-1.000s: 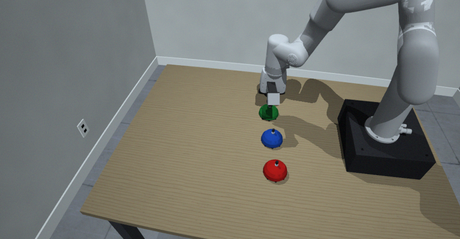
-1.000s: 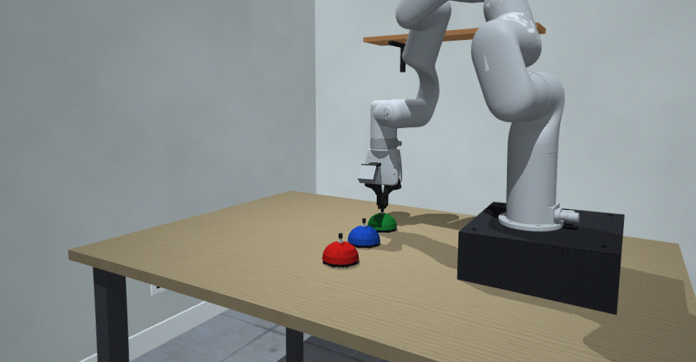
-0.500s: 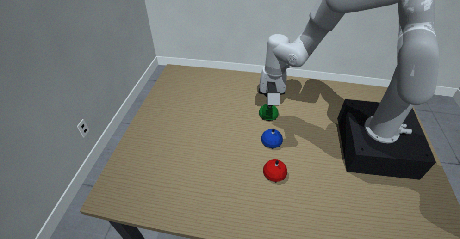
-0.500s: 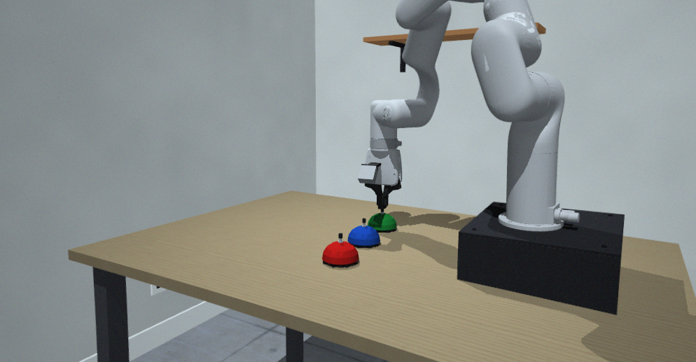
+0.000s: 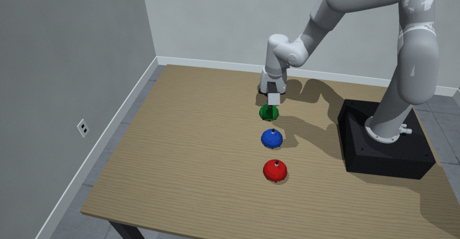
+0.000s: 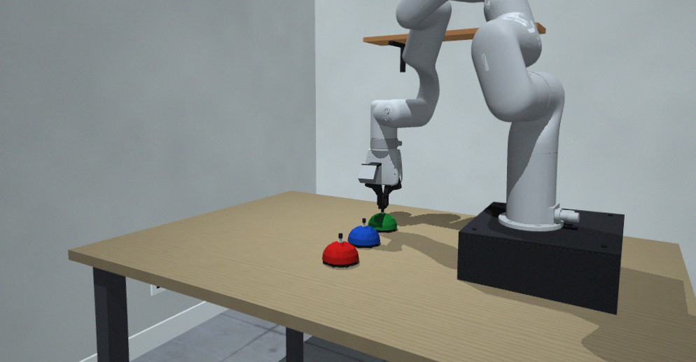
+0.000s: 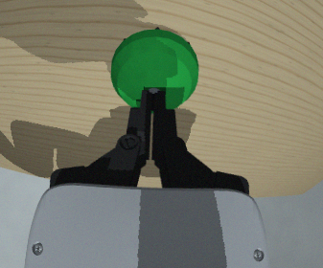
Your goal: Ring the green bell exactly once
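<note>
Right now the green bell is 4 cm below my hand. From my hand the other things lie so: red bell: 29 cm to the left, 6 cm behind, 4 cm below; blue bell: 14 cm to the left, 4 cm below, 3 cm behind.
</note>
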